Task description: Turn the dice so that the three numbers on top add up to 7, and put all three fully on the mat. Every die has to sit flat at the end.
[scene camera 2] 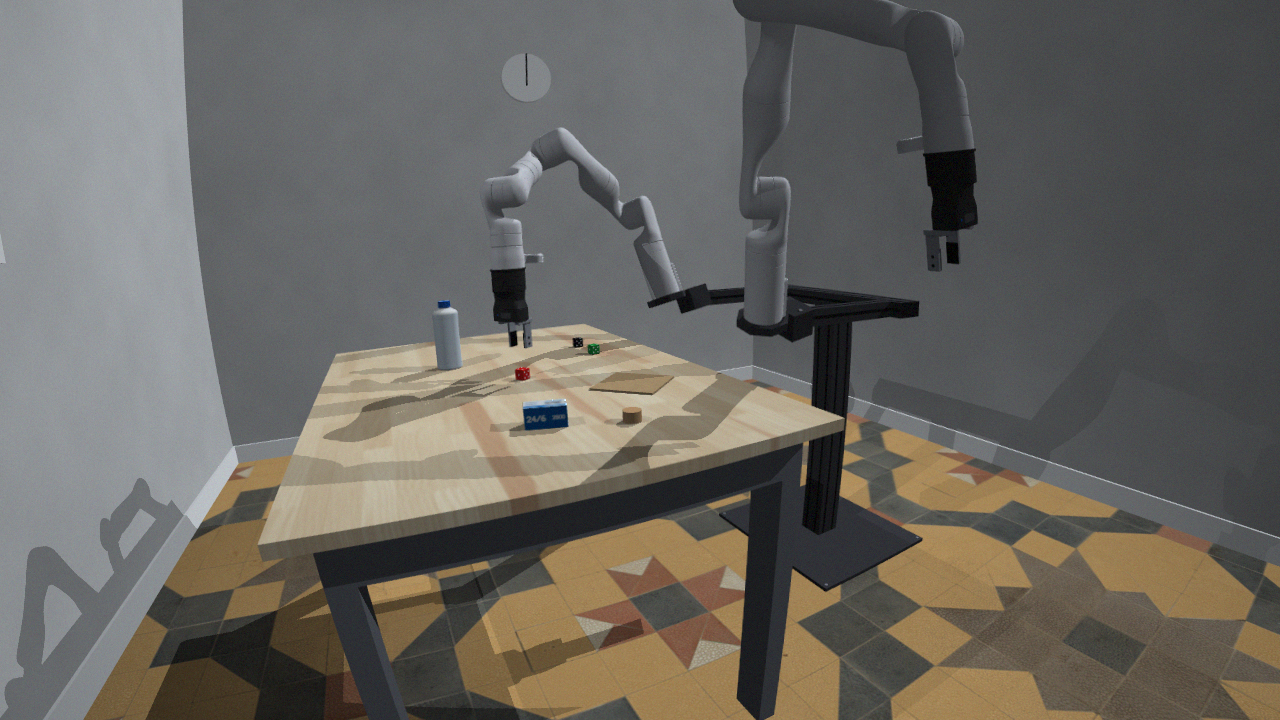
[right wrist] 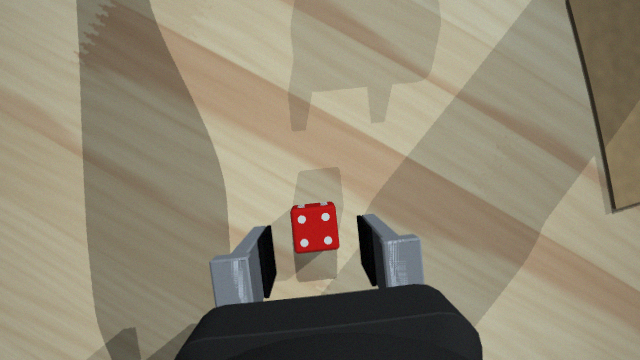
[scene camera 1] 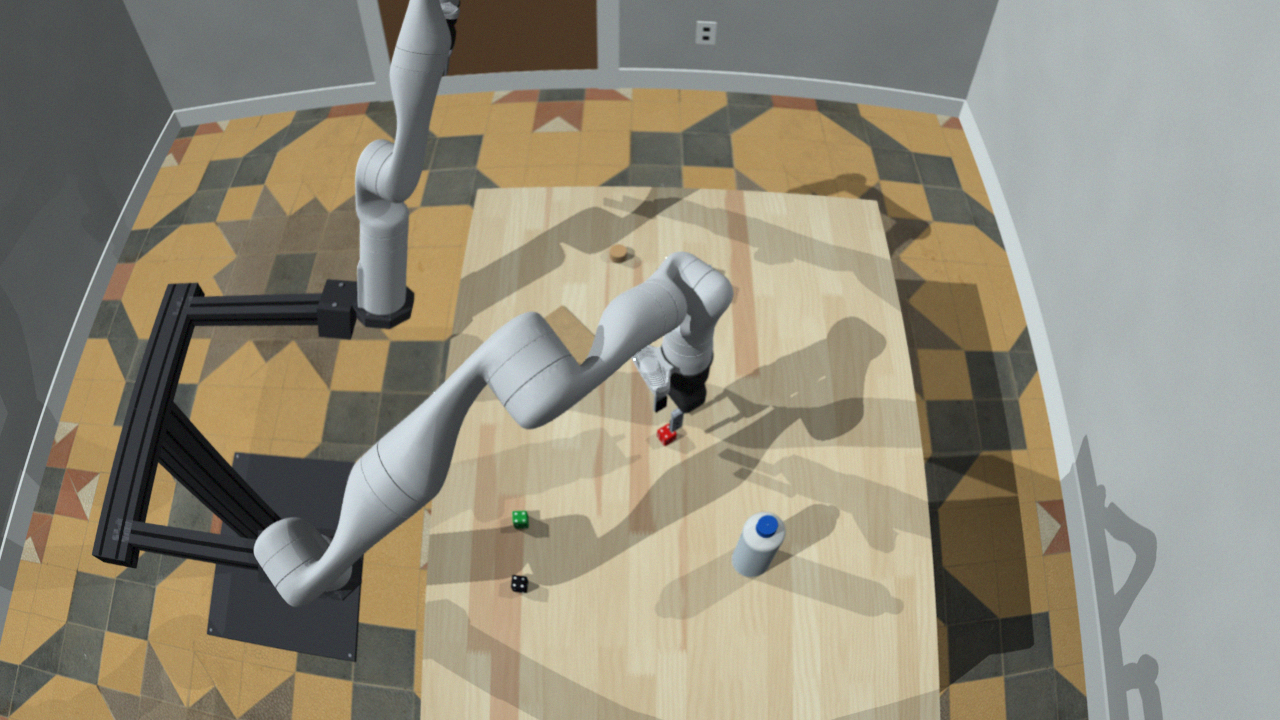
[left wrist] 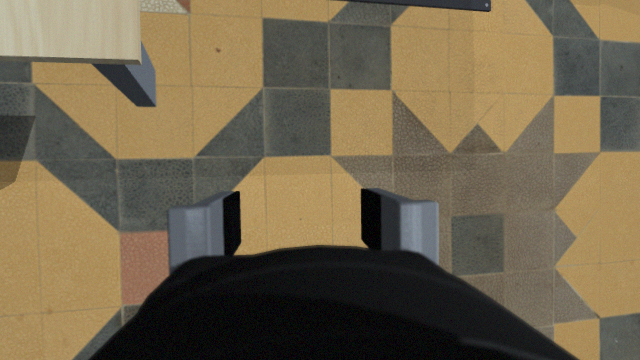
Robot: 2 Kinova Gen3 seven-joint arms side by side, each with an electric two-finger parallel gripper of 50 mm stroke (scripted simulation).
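Note:
Pictured: brown square mat, staples box. Left gripper, shown too in the left wrist view. Right gripper, shown too in scene camera 1 and the right wrist view.

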